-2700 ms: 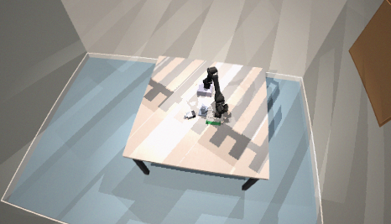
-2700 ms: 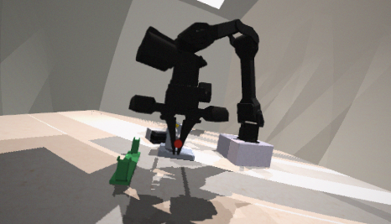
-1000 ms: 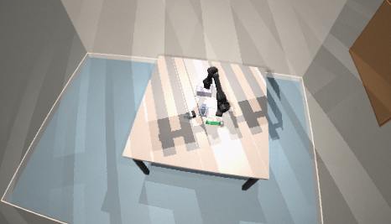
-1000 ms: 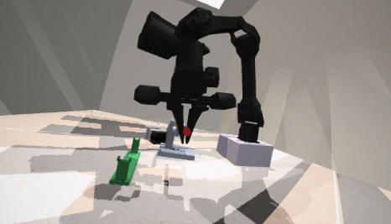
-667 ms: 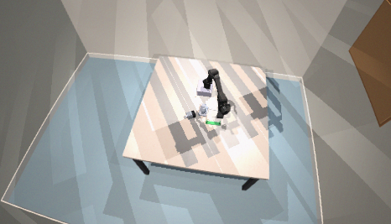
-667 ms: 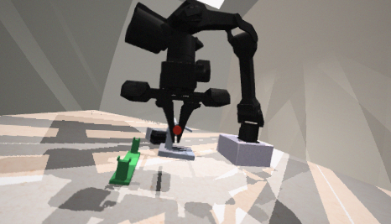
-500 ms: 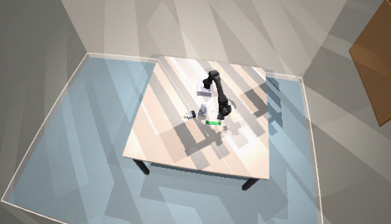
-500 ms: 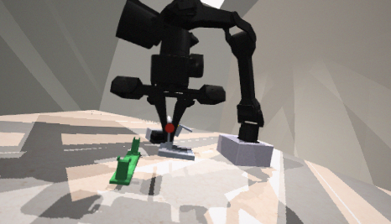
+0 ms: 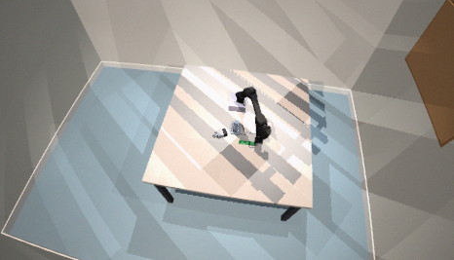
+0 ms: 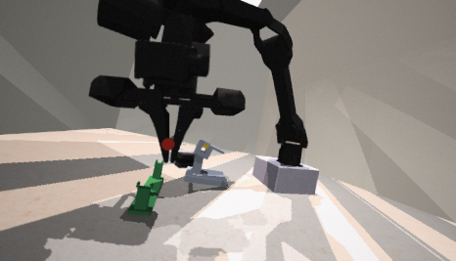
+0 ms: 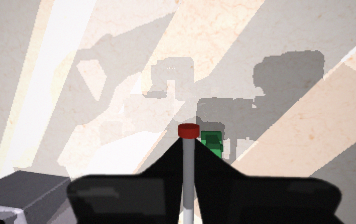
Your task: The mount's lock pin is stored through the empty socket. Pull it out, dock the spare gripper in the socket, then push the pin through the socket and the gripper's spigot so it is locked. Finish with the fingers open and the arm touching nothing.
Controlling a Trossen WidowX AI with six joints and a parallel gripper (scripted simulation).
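Now: the green rack 9 cm to the right of my gripper tip, 6 cm below it and 4 cm ahead of it. Also, from my gripper tip: spare gripper (33 cm to the right, 7 cm below, 2 cm ahead); mount (21 cm to the right, 6 cm behind, 4 cm below).
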